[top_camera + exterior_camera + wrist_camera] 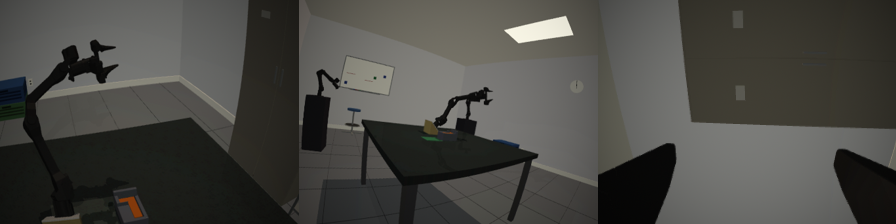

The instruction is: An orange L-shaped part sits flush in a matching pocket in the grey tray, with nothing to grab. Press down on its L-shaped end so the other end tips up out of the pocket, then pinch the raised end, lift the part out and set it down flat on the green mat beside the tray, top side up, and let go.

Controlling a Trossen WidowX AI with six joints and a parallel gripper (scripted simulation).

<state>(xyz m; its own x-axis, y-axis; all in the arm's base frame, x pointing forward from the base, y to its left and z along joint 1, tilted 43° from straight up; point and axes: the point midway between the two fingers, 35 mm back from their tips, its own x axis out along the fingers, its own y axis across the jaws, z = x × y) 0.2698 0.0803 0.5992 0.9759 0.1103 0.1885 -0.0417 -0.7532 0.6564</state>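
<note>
The orange L-shaped part is 20 mm behind my gripper tip, 430 mm to the right of it and 440 mm below it. The rest, counted from my gripper tip: green mat 590 mm to the right, 500 mm below.
</note>
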